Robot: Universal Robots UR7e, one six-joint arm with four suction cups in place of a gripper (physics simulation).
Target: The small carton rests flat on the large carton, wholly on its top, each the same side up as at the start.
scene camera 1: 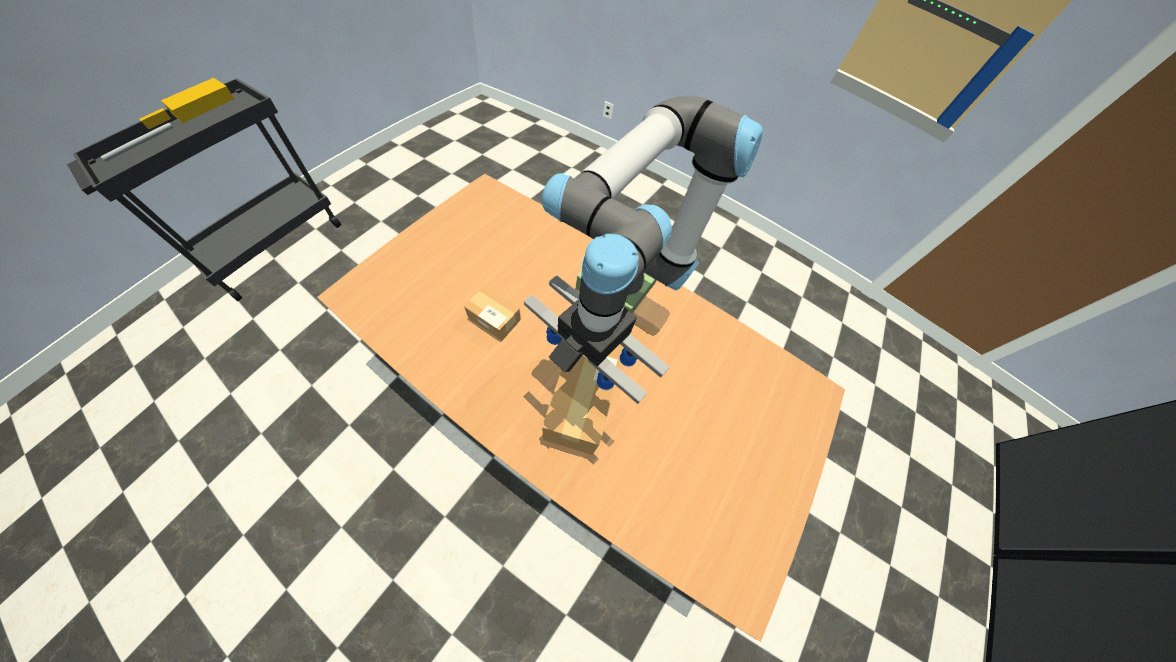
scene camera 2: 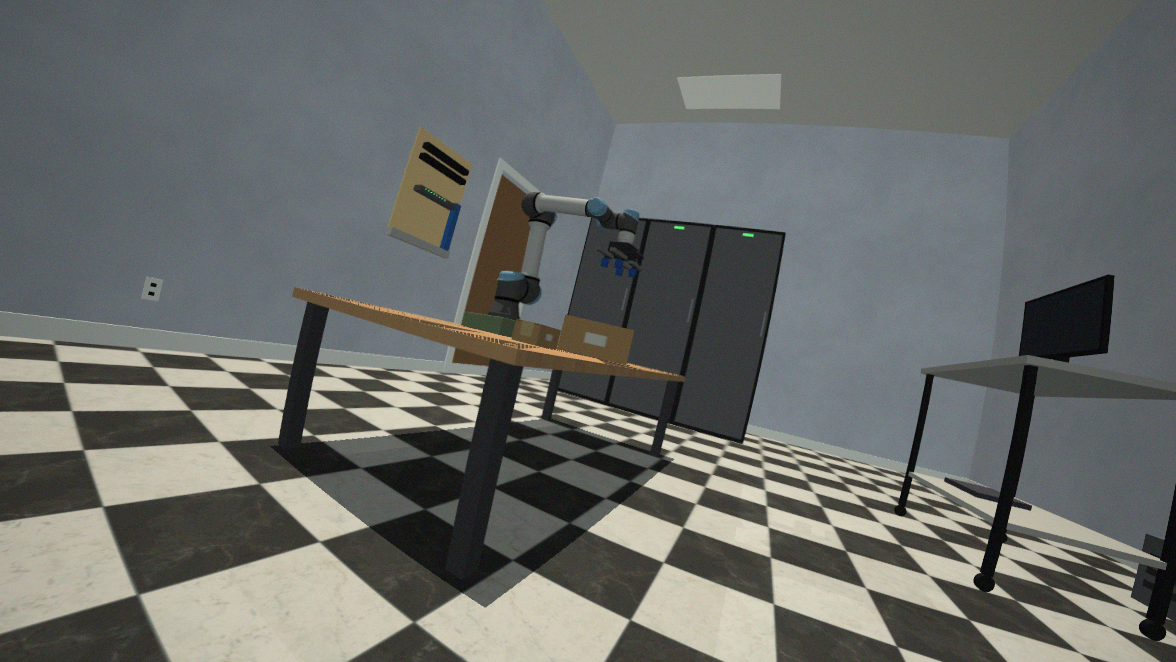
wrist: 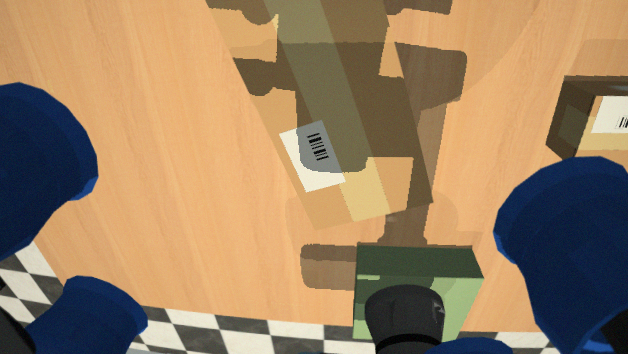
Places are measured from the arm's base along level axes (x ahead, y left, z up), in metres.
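Where they show: hand, tool point: (scene camera 2: 618, 271) (wrist: 283, 279); arm's base, link origin: (scene camera 2: 503, 319) (wrist: 403, 308).
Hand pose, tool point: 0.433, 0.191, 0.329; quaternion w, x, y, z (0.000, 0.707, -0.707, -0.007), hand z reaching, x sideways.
Each offset is from my tool point to the top centre of the thing, as dx, dy, dz. Level surfaces: height alone.
The small tan carton @[-0.025, -0.412, -0.326] (scene camera 1: 492, 314) (scene camera 2: 534, 333) (wrist: 605, 141), with a white label, rests on the wooden table @[dz -0.400] (scene camera 1: 724, 460) (wrist: 125, 150), apart from the large carton. The large tan carton @[-0.025, -0.001, -0.248] (scene camera 1: 567, 419) (scene camera 2: 617, 341) (wrist: 370, 195) stands on the table, partly under the arm in scene camera 1. Its labelled top lies in shadow in the wrist view. My gripper (scene camera 1: 590, 349) (scene camera 2: 619, 264), four blue suction cups, is open and carries nothing. It hangs well above the cartons, nearer over the large one. One cup partly overlaps the view beside the small carton in the wrist view.
A green block (scene camera 1: 641, 291) (scene camera 2: 489, 322) (wrist: 465, 295) is at the arm's base. A black trolley (scene camera 1: 197, 150) with yellow boxes stands beyond the table. Dark cabinets (scene camera 1: 1086, 493) (scene camera 2: 740, 328) stand on the other side. A monitor (scene camera 2: 1069, 316) stands on a separate desk.
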